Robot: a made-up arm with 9 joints.
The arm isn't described. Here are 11 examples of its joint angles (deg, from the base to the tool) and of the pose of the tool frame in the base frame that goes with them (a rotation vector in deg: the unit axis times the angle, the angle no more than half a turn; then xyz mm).
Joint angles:
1: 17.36 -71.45 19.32 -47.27 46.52 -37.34 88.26 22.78 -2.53
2: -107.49 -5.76 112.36 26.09 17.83 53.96 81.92 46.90 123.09
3: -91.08 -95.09 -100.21 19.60 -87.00 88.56 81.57 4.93 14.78
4: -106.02 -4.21 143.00 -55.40 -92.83 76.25 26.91 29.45 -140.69
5: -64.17 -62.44 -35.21 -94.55 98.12 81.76 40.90 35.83 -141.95
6: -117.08 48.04 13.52 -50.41 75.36 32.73 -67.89 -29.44 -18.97
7: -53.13 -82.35 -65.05 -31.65 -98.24 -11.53 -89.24 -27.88 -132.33
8: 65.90 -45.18 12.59 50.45 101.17 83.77 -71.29 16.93 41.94
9: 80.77 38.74 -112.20 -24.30 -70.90 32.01 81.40 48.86 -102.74
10: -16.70 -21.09 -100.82 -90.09 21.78 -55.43 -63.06 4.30 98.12
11: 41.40 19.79 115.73 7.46 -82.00 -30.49 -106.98 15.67 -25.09
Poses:
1: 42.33 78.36 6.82 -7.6 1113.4 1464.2
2: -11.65 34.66 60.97 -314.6 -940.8 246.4
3: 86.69 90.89 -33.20 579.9 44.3 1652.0
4: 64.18 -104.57 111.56 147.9 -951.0 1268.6
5: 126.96 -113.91 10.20 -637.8 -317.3 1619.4
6: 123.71 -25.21 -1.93 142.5 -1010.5 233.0
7: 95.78 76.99 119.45 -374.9 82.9 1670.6
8: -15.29 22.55 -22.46 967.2 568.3 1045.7
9: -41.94 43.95 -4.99 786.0 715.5 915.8
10: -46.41 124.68 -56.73 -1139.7 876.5 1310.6
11: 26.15 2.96 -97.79 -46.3 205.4 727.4
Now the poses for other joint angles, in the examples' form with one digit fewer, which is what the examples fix.
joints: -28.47 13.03 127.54 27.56 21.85 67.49 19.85 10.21 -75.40
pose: 114.0 -46.6 -45.7 -390 -363 543
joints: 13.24 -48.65 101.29 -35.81 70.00 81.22 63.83 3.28 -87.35
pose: 17.0 -2.9 109.8 -504 466 1109
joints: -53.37 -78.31 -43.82 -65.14 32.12 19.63 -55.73 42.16 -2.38
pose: 77.2 -51.2 -108.9 -636 -83 2040
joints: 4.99 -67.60 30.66 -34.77 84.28 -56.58 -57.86 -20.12 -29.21
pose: -40.0 -119.4 -94.2 -247 1026 1366
